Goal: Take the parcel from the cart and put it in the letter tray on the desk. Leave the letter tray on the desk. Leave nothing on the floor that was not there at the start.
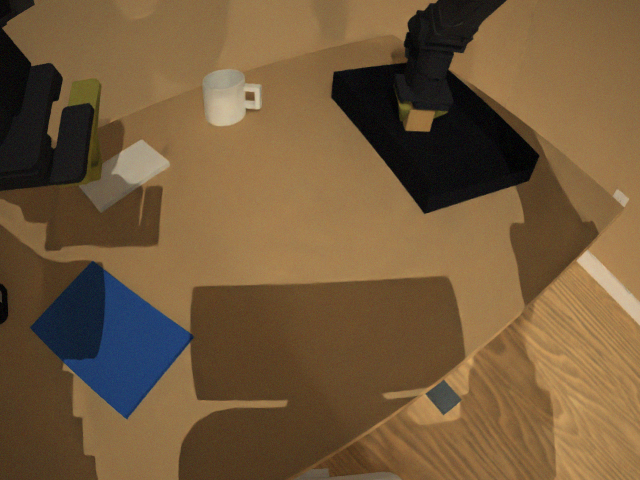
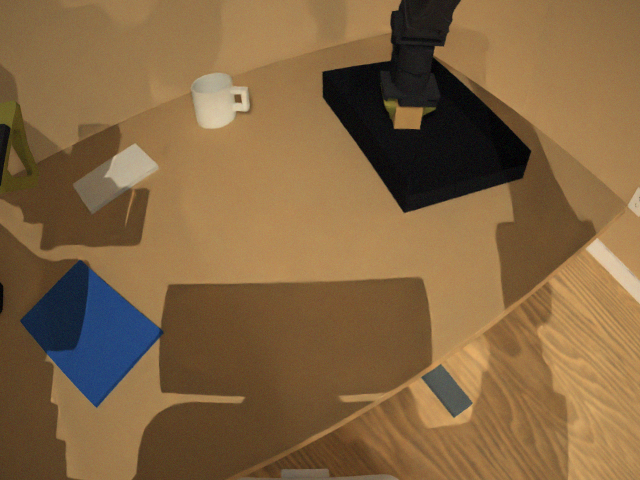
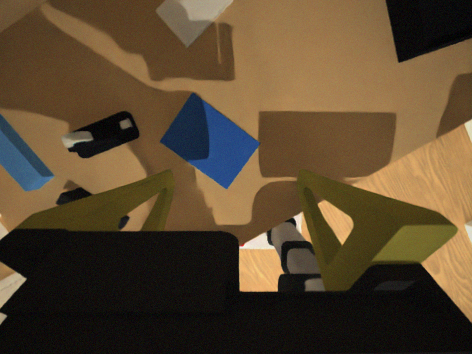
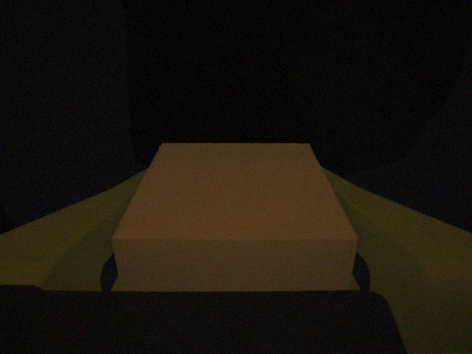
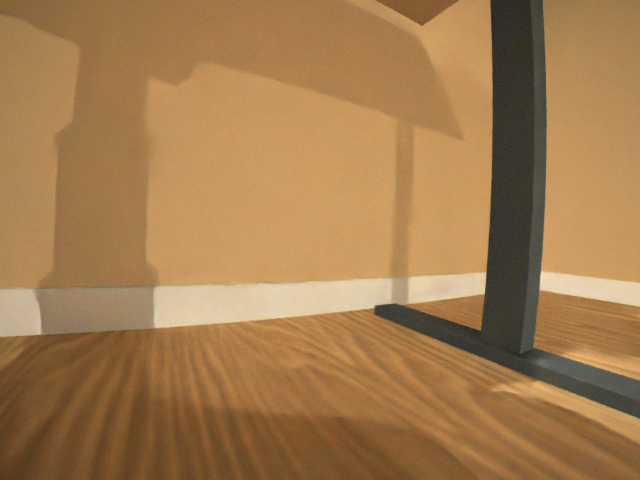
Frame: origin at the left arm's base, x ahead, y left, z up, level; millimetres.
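Seen in the pictures: left gripper, between the fingertips: [image 1: 46, 177] [image 3: 235, 176]; right gripper, between the fingertips: [image 1: 413, 119] [image 2: 403, 117] [image 4: 235, 178].
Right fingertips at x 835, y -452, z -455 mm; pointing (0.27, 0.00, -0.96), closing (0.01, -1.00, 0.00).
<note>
A point is followed by its place in that frame.
The parcel, a small tan box [image 1: 419, 119] {x 796, y -450, z -426 mm} [image 2: 407, 117] {x 796, y -450, z -428 mm} [image 4: 235, 195] {x 845, y -452, z -416 mm}, is held between the fingers of my right gripper [image 1: 421, 109] {x 835, y -452, z -455 mm} [image 2: 409, 108] {x 835, y -452, z -455 mm} [image 4: 235, 178] {x 835, y -452, z -455 mm}, which is shut on it. Gripper and parcel are over the inside of the black letter tray [image 1: 473, 193] {x 620, y -507, z -446 mm} [image 2: 460, 192] {x 621, y -512, z -450 mm} [image 3: 435, 47] {x 606, y -466, z -428 mm}, towards its back part; whether the parcel touches the tray's bottom I cannot tell. The tray lies on the desk [image 1: 289, 222] {x 577, y -202, z -460 mm} [image 2: 268, 222] {x 577, y -208, z -460 mm} [image 3: 320, 60] {x 590, y -214, z -460 mm}. My left gripper [image 3: 235, 176] {x 343, y -2, z -134 mm} is open and empty above the desk at the left. The cart does not show clearly.
A white mug [image 1: 224, 98] {x 823, y -93, z -394 mm} [image 2: 212, 101] {x 823, y -96, z -393 mm} and a white box [image 1: 139, 162] {x 725, y 60, z -450 mm} [image 2: 126, 167] {x 721, y 68, z -450 mm} stand left of the tray. A blue flat item [image 1: 129, 335] {x 384, y 21, z -452 mm} [image 2: 103, 335] {x 375, y 23, z -452 mm} [image 3: 220, 140] {x 394, y 34, z -452 mm} lies nearer. A black object [image 3: 105, 134] {x 406, y 307, z -428 mm} and a light blue box [image 3: 22, 160] {x 344, y 516, z -430 mm} lie further left. A desk leg [image 5: 511, 180] {x 849, y -553, z -1077 mm} stands on the floor.
</note>
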